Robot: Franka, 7 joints.
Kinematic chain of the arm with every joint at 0, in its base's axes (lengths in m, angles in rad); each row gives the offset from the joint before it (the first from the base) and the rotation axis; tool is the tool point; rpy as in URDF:
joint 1: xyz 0 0 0.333 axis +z
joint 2: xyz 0 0 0 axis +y
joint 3: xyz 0 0 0.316 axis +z
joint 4: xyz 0.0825 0 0 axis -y
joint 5: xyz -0.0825 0 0.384 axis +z
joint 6: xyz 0 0 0 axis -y
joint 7: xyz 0.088 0 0 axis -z
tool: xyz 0 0 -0.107 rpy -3.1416 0 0
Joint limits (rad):
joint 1: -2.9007..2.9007
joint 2: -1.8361..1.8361
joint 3: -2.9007..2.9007
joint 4: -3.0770..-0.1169
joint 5: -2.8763..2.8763
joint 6: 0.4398..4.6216
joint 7: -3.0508..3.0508
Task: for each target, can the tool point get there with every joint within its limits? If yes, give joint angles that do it. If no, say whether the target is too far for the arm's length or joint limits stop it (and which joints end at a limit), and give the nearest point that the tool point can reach.
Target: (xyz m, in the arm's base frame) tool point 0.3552 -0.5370 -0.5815
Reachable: no: too far | nearest point 0.2830 -0.4279 -0.3086 | short by 0.303 m
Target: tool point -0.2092 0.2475 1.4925
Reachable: no: too far | nearest point -0.1491 0.1764 1.1592 | short by 0.346 m
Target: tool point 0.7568 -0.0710 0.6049
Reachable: yes | joints -0.5553 1.4869 1.9348 -1.0053 2.3365 1.5346 1.2037
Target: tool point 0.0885 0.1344 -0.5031
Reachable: no: joint limits stop it (at a limit: joint 2) | nearest point 0.1036 0.1573 -0.3522 | short by 0.153 m
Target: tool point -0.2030 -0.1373 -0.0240
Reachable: yes | joints 2.0899 1.3699 0.6230 -2.6104 0.4976 2.5055 -2.1554
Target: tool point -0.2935 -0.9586 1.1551
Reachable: no: too far | nearest point -0.1942 -0.6343 0.8770 | short by 0.439 m
